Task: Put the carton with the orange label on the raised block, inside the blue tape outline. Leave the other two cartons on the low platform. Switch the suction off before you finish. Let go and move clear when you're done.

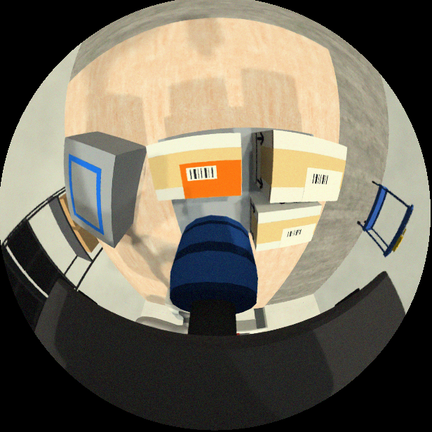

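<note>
The carton with the orange label point(212, 177) stands on the low grey platform point(197, 210), left of a larger plain-label carton point(306, 167). A smaller plain-label carton point(286, 227) stands on the right, on the near side of the larger one. The raised grey block point(127, 185) is at the left, with the blue tape outline point(100, 200) on its top and no carton inside it. My dark blue suction cup point(213, 224) is at the centre, over the near part of the platform. It is apart from the orange-label carton and holds nothing.
The wooden table top point(200, 65) bears the platform and the block. A black shelf rack with a brown bin point(80, 225) stands beyond the table at the left. A blue cart point(376, 207) stands on the floor at the right.
</note>
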